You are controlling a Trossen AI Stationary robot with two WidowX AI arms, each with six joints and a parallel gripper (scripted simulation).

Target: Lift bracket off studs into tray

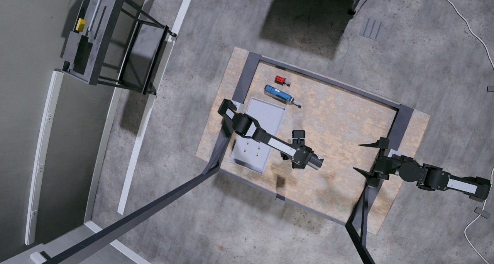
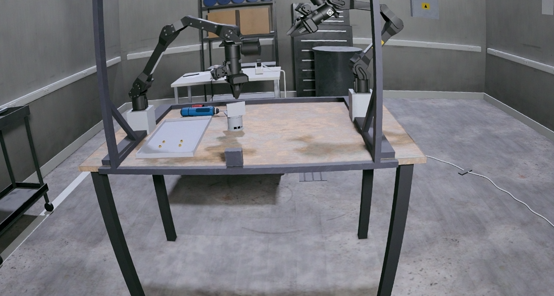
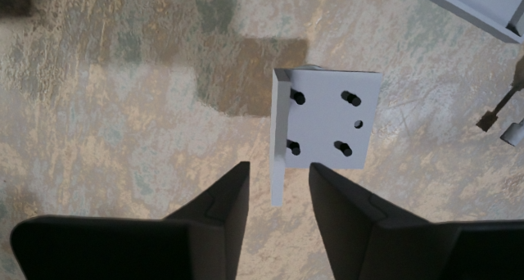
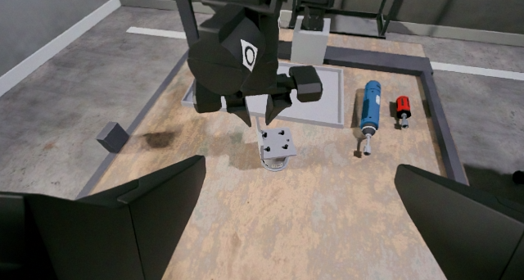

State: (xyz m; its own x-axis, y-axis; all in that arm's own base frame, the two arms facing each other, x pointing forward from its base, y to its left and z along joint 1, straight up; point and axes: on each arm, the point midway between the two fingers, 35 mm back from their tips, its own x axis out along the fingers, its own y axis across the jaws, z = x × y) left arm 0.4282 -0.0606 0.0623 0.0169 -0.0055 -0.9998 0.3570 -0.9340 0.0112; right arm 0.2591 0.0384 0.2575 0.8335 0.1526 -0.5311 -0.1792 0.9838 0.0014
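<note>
My left hand is 30 mm short of the grey l-shaped bracket, 10 mm to the right of it and 90 mm above it. Also, from my left hand: red tool (330 mm ahead, 190 mm to the left, 150 mm below); grey tray (20 mm behind, 240 mm to the left, 160 mm below); joint module (30 mm ahead, 10 mm to the left, 130 mm below).
</note>
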